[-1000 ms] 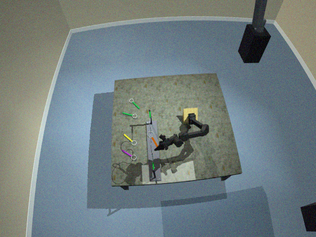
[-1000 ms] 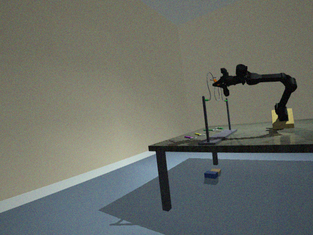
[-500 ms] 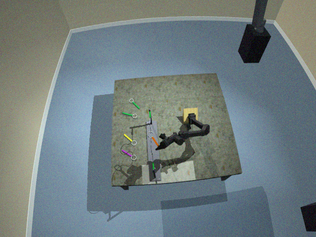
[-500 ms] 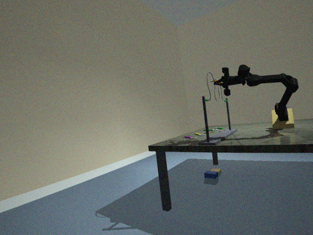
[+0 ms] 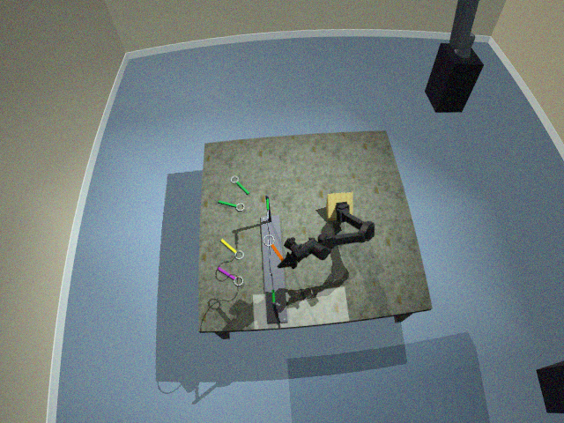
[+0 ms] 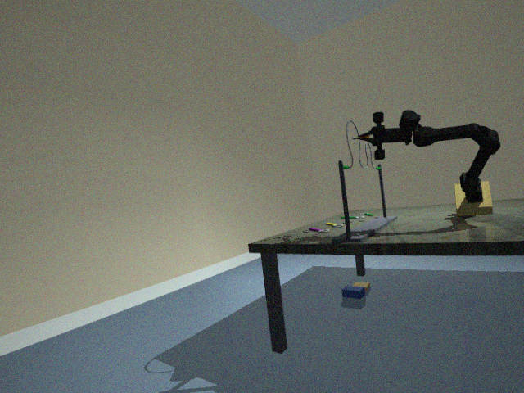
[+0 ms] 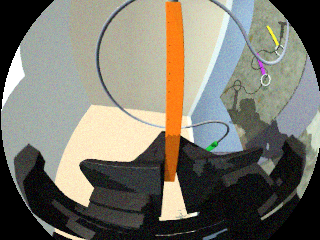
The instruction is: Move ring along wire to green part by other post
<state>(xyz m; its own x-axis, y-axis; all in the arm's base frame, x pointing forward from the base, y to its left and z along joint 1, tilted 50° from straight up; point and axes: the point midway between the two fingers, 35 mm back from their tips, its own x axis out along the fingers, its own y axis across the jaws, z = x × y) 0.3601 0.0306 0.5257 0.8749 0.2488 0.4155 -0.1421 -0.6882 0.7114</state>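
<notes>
The orange-handled ring is 1 cm ahead of my gripper tip, 9 cm to the right of it and 1 cm above it.
</notes>
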